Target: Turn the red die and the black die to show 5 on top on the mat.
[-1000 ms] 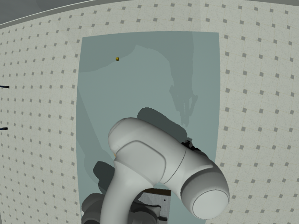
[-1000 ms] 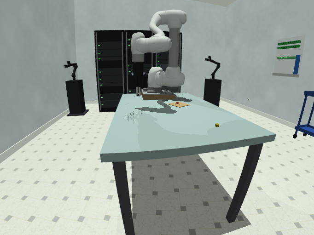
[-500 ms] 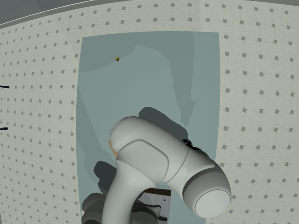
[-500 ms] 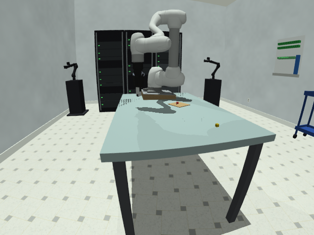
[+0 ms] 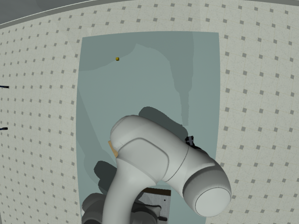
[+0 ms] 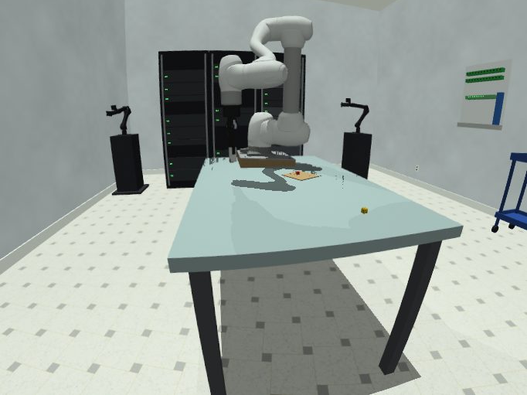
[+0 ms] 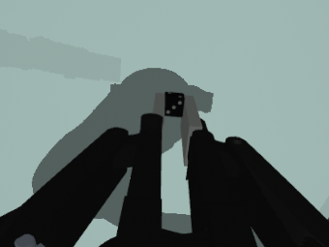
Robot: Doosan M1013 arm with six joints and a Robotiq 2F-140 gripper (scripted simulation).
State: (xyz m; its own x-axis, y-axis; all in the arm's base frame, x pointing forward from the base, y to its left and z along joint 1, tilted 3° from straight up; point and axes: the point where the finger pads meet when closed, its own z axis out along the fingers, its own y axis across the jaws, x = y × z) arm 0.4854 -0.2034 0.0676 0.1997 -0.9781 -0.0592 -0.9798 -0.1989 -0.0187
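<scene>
The black die is 3 cm below my hand and 1 cm to the right of it. The rest, counted from my hand: tan mat: 35 cm to the left, 13 cm below, 8 cm behind; yellow die: 43 cm ahead, 40 cm to the left, 13 cm below; red die: 34 cm to the left, 12 cm below, 10 cm behind.
</scene>
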